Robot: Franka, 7 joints.
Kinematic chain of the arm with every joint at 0, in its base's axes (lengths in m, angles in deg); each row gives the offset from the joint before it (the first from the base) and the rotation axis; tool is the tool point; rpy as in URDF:
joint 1: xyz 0 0 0.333 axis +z
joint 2: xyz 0 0 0 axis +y
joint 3: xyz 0 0 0.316 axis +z
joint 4: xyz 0.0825 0 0 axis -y
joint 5: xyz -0.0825 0 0.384 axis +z
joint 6: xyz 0 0 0 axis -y
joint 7: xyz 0.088 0 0 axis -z
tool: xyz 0 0 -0.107 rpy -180 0 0
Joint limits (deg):
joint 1: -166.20..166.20
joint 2: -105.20..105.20
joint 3: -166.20..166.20
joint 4: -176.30..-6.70
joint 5: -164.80..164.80
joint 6: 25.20..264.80
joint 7: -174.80..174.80
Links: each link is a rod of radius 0.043 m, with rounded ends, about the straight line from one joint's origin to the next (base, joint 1, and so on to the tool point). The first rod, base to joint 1, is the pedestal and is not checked.
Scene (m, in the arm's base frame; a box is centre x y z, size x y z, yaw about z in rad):
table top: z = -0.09
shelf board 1: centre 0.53 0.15 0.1 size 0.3 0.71 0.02 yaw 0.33
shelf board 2: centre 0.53 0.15 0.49 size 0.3 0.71 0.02 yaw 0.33
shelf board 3: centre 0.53 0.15 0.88 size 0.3 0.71 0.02 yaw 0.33
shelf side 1: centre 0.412 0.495 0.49 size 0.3 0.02 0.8 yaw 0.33
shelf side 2: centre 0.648 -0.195 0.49 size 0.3 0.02 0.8 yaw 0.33
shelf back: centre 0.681 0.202 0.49 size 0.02 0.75 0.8 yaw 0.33
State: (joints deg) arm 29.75 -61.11 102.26 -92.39 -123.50 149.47 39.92
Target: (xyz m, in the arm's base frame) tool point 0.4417 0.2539 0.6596
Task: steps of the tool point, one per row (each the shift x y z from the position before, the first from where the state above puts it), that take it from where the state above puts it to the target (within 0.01 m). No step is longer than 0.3 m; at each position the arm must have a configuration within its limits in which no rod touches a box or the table.
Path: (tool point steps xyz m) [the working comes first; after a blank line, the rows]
Joints at the target: -26.03 -28.20 45.93 -116.80 -123.70 141.50 39.92
Straight joint move there: touches shelf side 1.

1: 0.1891 0.1606 0.0811
2: 0.2236 0.0549 0.0855
3: 0.2112 -0.0495 0.0708
4: 0.1599 -0.1293 0.0404
5: 0.0881 -0.1687 0.0005
6: 0.0656 0.0334 0.0044
7: 0.0679 0.0242 -0.0019
8: 0.0669 0.0111 -0.0025

